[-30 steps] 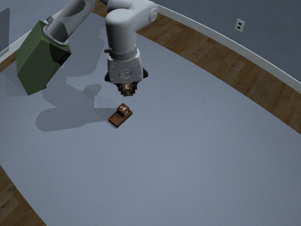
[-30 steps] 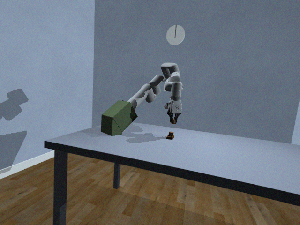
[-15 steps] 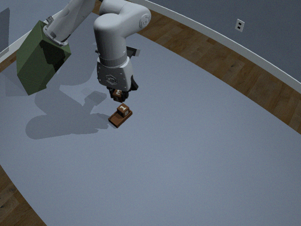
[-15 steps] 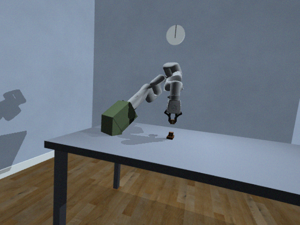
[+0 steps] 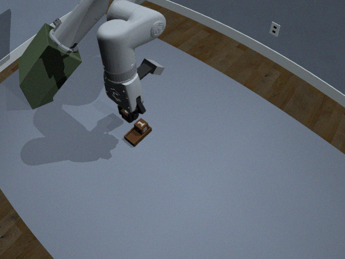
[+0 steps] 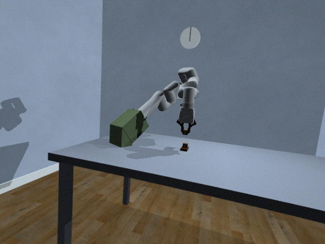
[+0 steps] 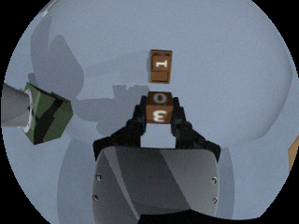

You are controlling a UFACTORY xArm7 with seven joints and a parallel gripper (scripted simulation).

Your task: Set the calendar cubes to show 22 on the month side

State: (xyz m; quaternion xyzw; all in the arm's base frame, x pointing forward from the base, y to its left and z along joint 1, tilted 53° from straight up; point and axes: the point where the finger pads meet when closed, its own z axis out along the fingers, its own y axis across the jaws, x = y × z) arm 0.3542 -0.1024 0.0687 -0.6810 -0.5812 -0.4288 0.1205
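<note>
The brown cube lies 110 mm below my hand and 30 mm to the left of it. The rest, counted from my hand: brown tray 130 mm below, 20 mm to the left.
</note>
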